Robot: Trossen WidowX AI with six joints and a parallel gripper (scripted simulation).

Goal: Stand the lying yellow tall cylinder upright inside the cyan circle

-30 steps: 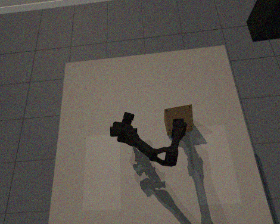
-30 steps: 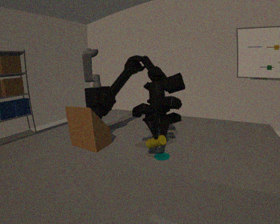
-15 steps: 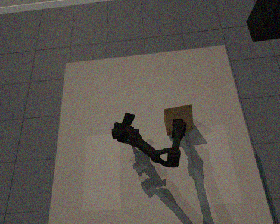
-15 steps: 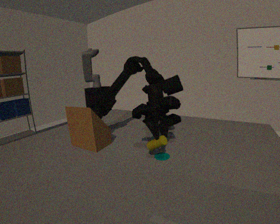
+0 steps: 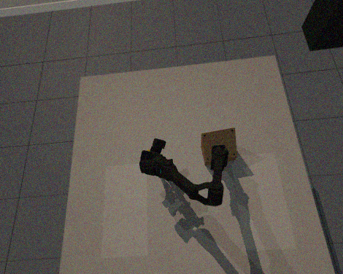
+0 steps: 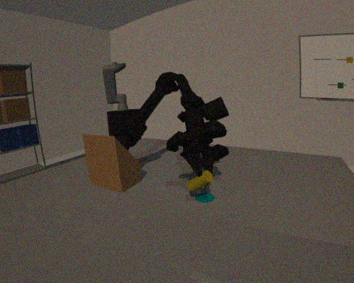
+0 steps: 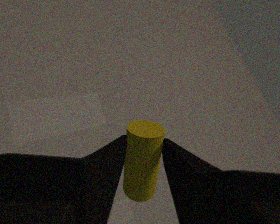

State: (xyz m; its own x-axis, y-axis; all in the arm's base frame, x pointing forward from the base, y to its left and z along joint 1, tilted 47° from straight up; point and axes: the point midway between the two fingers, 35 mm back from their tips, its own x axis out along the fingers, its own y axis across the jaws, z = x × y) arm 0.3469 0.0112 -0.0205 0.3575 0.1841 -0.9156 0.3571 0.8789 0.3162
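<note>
Now: gripper tip 100 mm above the cyan circle, 60 mm to the right of it and 30 mm past it. Round my gripper tip: yellow tall cylinder: 20 mm below, 20 mm behind.
</note>
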